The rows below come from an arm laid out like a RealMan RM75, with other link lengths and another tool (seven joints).
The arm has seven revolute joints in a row. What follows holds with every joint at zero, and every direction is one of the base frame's.
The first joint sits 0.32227 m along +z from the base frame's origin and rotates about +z.
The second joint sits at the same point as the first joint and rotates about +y.
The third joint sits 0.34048 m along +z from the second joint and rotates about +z.
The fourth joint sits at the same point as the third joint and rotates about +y.
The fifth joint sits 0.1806 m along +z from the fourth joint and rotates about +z.
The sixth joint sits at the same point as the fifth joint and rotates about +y.
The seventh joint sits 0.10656 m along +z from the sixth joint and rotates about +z.
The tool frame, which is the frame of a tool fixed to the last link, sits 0.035 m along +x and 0.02 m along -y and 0.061 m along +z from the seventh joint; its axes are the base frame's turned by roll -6, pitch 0 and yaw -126.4 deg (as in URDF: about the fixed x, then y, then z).
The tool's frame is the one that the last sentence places.
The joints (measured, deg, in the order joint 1, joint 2, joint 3, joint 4, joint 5, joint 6, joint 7), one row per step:
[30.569, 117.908, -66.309, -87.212, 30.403, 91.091, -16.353]
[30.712, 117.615, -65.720, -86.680, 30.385, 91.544, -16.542]
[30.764, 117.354, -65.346, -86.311, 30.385, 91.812, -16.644]
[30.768, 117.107, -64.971, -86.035, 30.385, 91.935, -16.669]
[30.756, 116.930, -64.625, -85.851, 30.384, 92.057, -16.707]
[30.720, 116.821, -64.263, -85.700, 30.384, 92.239, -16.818]
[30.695, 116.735, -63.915, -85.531, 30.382, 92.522, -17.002]
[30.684, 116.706, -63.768, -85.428, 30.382, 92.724, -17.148]
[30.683, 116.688, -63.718, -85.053, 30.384, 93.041, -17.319]
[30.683, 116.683, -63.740, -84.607, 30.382, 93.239, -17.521]
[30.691, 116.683, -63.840, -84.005, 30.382, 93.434, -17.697]
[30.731, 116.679, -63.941, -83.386, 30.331, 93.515, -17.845]
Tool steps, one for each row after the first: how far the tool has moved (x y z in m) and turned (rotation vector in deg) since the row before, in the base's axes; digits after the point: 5 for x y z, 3 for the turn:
[0.00258, -0.00025, 0.00239, -0.177, -0.047, -0.615]
[0.00215, -0.00023, 0.00202, -0.071, -0.064, -0.455]
[0.00203, -0.00002, 0.00216, 0.136, -0.019, -0.425]
[0.00161, -0.00013, 0.00175, 0.127, 0.011, -0.341]
[0.00149, -0.00049, 0.00131, 0.041, 0.043, -0.311]
[0.00144, -0.00077, 0.00103, -0.111, 0.027, -0.292]
[0.00072, -0.00060, 0.00028, -0.170, -0.005, -0.129]
[0.00127, -0.00135, -0.00067, -0.519, -0.002, -0.322]
[0.00129, -0.00117, -0.00100, -0.528, -0.019, -0.267]
[0.00152, -0.00145, -0.00156, -0.667, -0.009, -0.368]
[0.00144, -0.00100, -0.00142, -0.552, -0.042, -0.339]

